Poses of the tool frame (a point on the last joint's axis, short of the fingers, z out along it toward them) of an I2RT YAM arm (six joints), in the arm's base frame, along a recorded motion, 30 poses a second.
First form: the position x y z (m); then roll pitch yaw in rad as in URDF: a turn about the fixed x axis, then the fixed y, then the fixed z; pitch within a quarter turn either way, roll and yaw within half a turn.
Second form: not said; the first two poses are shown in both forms.
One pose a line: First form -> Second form
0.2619, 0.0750, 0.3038, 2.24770, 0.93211, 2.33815 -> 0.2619, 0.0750, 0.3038, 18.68, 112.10, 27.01
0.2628, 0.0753, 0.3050, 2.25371, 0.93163, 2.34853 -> 0.2628, 0.0753, 0.3050, 18.34, 112.36, 27.08
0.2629, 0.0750, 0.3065, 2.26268, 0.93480, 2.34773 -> 0.2629, 0.0750, 0.3065, 18.60, 112.39, 26.43
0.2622, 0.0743, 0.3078, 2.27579, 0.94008, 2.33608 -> 0.2622, 0.0743, 0.3078, 19.52, 112.27, 25.08
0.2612, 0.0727, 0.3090, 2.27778, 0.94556, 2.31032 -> 0.2612, 0.0727, 0.3090, 20.81, 111.76, 23.81
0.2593, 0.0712, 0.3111, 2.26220, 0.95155, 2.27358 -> 0.2593, 0.0712, 0.3111, 22.02, 110.79, 23.07
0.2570, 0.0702, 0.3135, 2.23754, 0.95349, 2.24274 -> 0.2570, 0.0702, 0.3135, 22.70, 109.89, 23.18
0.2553, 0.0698, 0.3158, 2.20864, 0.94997, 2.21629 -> 0.2553, 0.0698, 0.3158, 23.18, 109.12, 23.88
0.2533, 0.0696, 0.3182, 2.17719, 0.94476, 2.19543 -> 0.2533, 0.0696, 0.3182, 23.31, 108.42, 24.97
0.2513, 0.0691, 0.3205, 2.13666, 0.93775, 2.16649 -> 0.2513, 0.0691, 0.3205, 23.58, 107.45, 26.30
